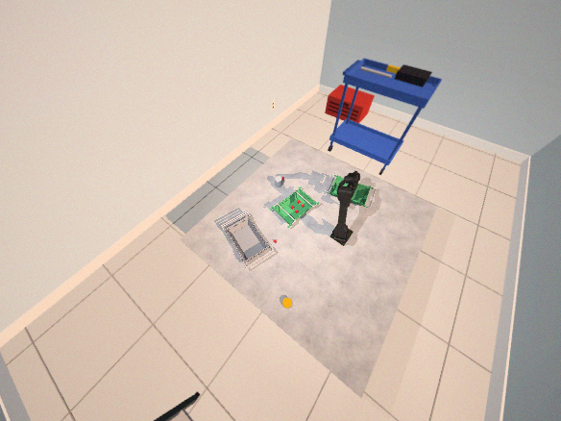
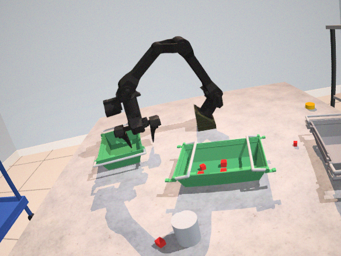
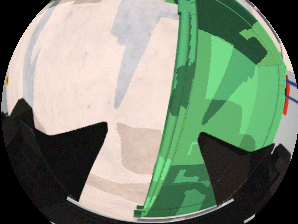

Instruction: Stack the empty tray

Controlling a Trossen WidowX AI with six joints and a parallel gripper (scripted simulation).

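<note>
My gripper tip is 1 cm short of the green tray, 8 cm to the left of it and 3 cm below it. From my gripper tip the other things lie so: disc (5 cm ahead, 81 cm to the left).
</note>
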